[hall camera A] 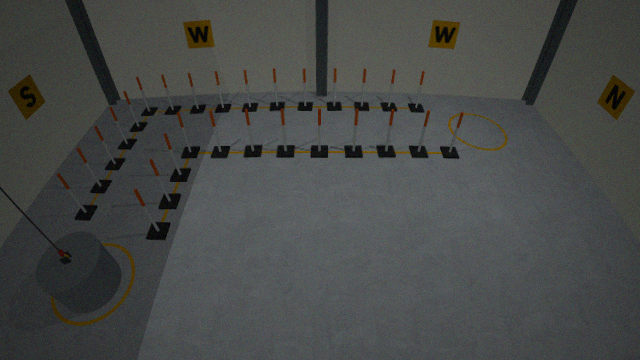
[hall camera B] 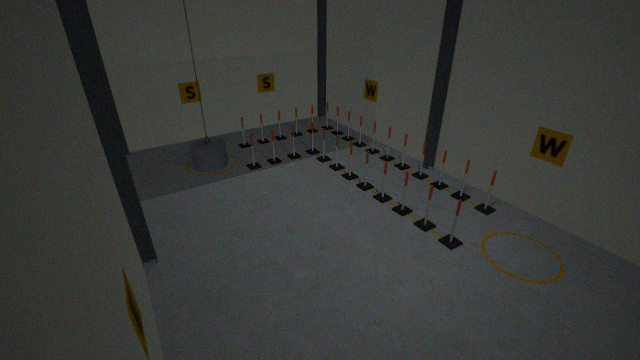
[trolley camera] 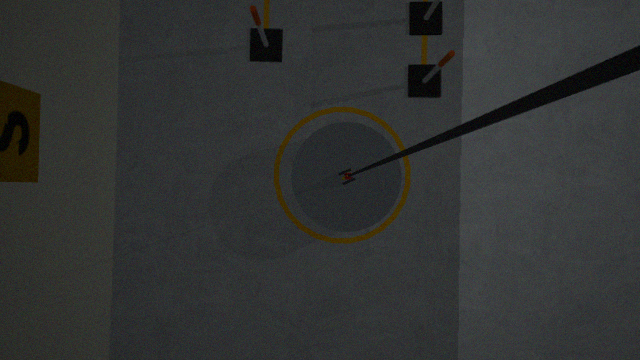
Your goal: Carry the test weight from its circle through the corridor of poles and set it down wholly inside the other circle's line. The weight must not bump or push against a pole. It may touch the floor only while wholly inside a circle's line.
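Observation:
The test weight (hall camera A: 95, 282) (hall camera B: 210, 156) (trolley camera: 325, 205), a grey cylinder, is upright at its circle (hall camera A: 134, 272) (hall camera B: 236, 162) (trolley camera: 342, 241). In the trolley view its outline lies inside the yellow line. Whether its underside touches the floor cannot be told. My hook (hall camera A: 64, 255) (hall camera B: 206, 140) (trolley camera: 347, 176) is at the middle of the weight's top, shut on it. The chain runs up from it at a slant in the views. The other circle (hall camera A: 506, 137) (hall camera B: 482, 245) lies past the far end of the corridor, with no weight in it.
Two rows of orange-tipped poles on black bases form an L-shaped corridor. Its near end has a wall-side pole (hall camera A: 86, 212) (hall camera B: 244, 145) (trolley camera: 266, 45) and an inner pole (hall camera A: 158, 230) (hall camera B: 254, 165) (trolley camera: 424, 81). Walls marked S and W stand beside the corridor.

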